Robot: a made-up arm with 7 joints. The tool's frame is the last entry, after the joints.
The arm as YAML. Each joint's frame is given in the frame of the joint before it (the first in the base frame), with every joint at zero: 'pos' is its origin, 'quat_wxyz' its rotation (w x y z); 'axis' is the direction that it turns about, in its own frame. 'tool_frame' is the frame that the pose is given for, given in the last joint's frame.
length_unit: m
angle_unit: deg
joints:
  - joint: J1
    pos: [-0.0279, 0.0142, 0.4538]
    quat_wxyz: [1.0, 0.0, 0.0, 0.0]
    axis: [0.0, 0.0, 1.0]
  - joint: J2
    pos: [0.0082, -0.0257, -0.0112]
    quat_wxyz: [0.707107, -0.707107, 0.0, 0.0]
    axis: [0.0, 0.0, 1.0]
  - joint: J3
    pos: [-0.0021, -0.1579, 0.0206]
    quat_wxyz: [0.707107, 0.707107, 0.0, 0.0]
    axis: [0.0, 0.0, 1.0]
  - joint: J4
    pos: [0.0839, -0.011, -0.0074]
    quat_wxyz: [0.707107, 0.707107, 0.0, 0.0]
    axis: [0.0, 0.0, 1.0]
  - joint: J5
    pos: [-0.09, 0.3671, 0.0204]
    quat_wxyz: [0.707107, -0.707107, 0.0, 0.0]
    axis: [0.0, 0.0, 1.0]
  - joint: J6
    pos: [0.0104, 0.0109, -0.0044]
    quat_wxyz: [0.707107, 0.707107, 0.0, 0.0]
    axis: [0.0, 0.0, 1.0]
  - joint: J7
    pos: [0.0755, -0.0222, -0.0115]
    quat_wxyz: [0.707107, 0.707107, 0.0, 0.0]
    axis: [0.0, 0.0, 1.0]
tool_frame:
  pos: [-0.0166, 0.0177, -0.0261]
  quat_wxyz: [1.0, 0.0, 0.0, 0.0]
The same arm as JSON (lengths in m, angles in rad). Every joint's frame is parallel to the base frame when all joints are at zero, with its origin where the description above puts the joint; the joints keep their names.
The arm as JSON. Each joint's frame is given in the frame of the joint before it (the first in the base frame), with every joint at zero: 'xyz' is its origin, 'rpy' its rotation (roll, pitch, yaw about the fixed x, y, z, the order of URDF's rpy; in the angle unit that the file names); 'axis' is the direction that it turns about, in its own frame. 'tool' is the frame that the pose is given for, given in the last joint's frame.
{
  "units": {
    "length": "m",
    "angle": "rad"
  },
  "joints": [
    {
      "name": "J1",
      "type": "revolute",
      "origin": {
        "xyz": [
          -0.0279,
          0.0142,
          0.4538
        ],
        "rpy": [
          0.0,
          0.0,
          0.0
        ]
      },
      "axis": "+z"
    },
    {
      "name": "J2",
      "type": "revolute",
      "origin": {
        "xyz": [
          0.0082,
          -0.0257,
          -0.0112
        ],
        "rpy": [
          0.0,
          0.0,
          0.0
        ]
      },
      "axis": "+y"
    },
    {
      "name": "J3",
      "type": "revolute",
      "origin": {
        "xyz": [
          -0.0021,
          0.0206,
          0.1579
        ],
        "rpy": [
          0.0,
          0.0,
          0.0
        ]
      },
      "axis": "+z"
    },
    {
      "name": "J4",
      "type": "revolute",
      "origin": {
        "xyz": [
          0.0839,
          -0.011,
          -0.0074
        ],
        "rpy": [
          0.0,
          0.0,
          0.0
        ]
      },
      "axis": "-y"
    },
    {
      "name": "J5",
      "type": "revolute",
      "origin": {
        "xyz": [
          -0.09,
          -0.0204,
          0.3671
        ],
        "rpy": [
          0.0,
          0.0,
          0.0
        ]
      },
      "axis": "+z"
    },
    {
      "name": "J6",
      "type": "revolute",
      "origin": {
        "xyz": [
          0.0104,
          0.0109,
          -0.0044
        ],
        "rpy": [
          0.0,
          0.0,
          0.0
        ]
      },
      "axis": "-y"
    },
    {
      "name": "J7",
      "type": "revolute",
      "origin": {
        "xyz": [
          0.0755,
          0.0115,
          -0.0222
        ],
        "rpy": [
          0.0,
          0.0,
          0.0
        ]
      },
      "axis": "-z"
    }
  ],
  "tool": {
    "origin": {
      "xyz": [
        -0.0166,
        -0.0177,
        0.0261
      ],
      "rpy": [
        3.1416,
        0.0,
        0.0
      ]
    }
  }
}

